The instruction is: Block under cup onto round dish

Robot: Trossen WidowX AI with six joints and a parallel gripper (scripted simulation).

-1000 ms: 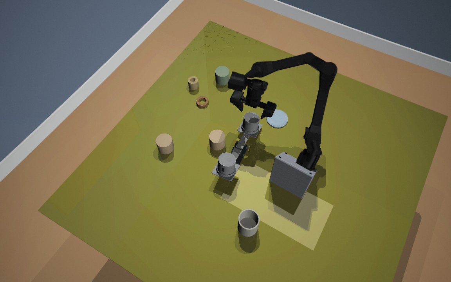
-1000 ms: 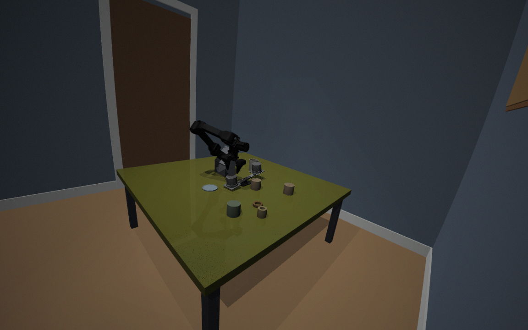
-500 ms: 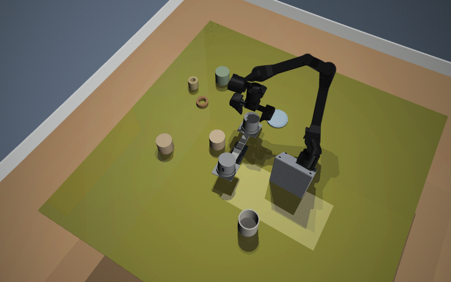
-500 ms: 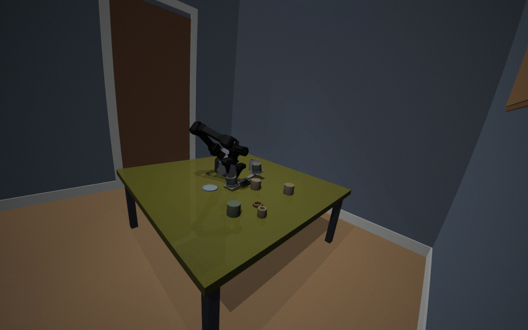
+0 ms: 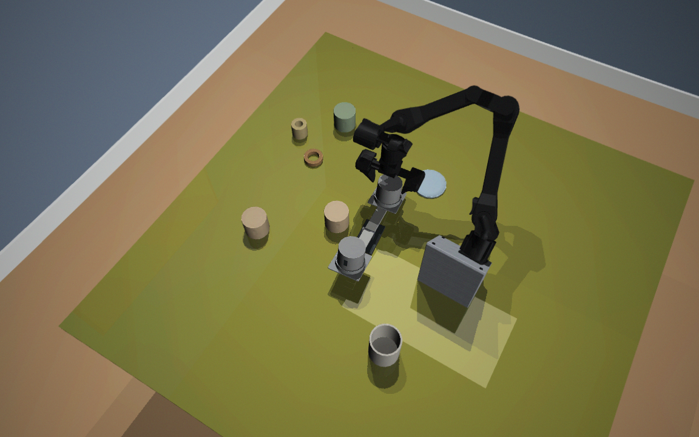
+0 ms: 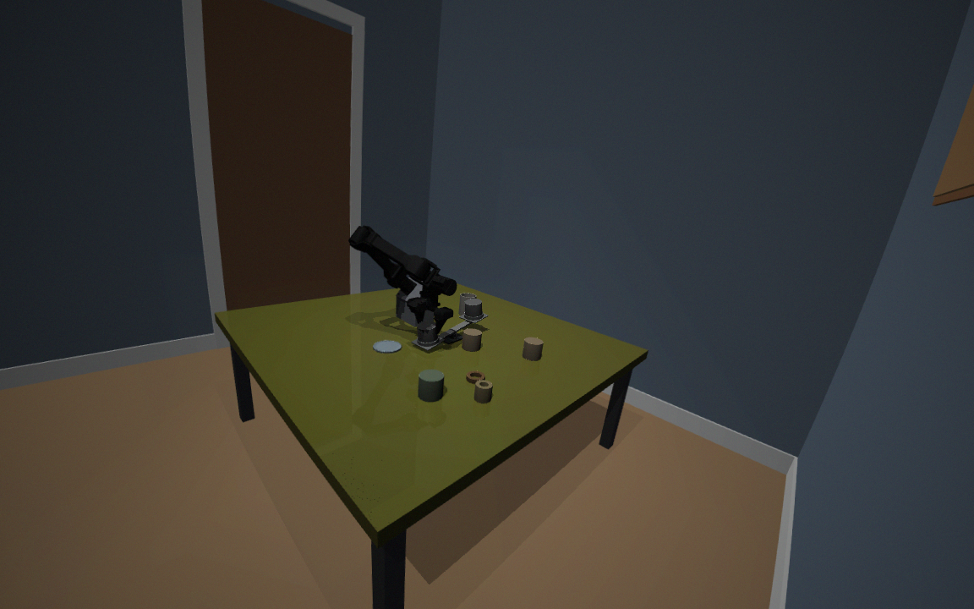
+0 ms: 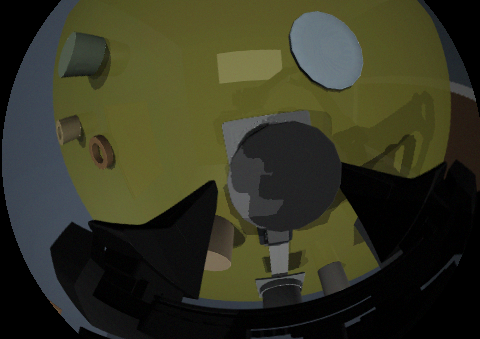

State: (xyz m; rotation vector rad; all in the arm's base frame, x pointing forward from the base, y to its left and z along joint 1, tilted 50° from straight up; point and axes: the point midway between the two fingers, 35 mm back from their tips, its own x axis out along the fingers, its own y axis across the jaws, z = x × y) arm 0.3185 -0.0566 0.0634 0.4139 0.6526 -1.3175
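The grey block is 30 mm below my gripper tip. The rest, counted from my gripper tip: small balance 130 mm to the left, 50 mm below, 30 mm behind; then green cylinder 270 mm ahead, 140 mm to the right, 30 mm below; then pale blue round dish 130 mm to the right, 70 mm below, 70 mm behind.
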